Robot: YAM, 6 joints.
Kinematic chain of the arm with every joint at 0, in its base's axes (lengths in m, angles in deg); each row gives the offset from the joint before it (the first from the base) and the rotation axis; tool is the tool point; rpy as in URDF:
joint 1: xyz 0 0 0.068 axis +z
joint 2: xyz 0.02 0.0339 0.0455 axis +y
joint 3: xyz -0.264 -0.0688 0 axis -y
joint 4: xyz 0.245 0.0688 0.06 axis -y
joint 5: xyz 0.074 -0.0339 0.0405 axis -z
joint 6: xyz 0.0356 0 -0.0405 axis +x
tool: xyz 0 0 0 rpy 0 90 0
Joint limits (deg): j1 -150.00..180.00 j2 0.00..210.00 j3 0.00..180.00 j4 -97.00..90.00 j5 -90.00..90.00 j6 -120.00..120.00
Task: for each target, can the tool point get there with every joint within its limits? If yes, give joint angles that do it. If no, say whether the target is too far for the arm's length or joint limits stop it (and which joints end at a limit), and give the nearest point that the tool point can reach.
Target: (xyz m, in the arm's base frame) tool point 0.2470 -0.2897 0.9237
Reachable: no: too far | nearest point 0.1781 -0.2089 0.6852 | short by 0.261 m
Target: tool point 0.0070 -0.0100 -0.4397
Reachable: no: joint limits stop it (at a limit: joint 2) | nearest point 0.0410 -0.0586 -0.3340 | short by 0.121 m
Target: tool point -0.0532 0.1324 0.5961
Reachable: yes | joints 107.24 63.09 84.58 49.16 -18.99 -81.47
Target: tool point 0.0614 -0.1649 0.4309
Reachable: yes | joints -74.98 58.25 80.44 -53.75 -27.69 32.13
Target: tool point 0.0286 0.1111 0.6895
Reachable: yes | joints 86.93 81.76 125.74 48.44 39.35 99.53
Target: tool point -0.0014 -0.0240 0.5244
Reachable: yes | joints 2.13 28.78 67.79 16.72 42.23 69.40
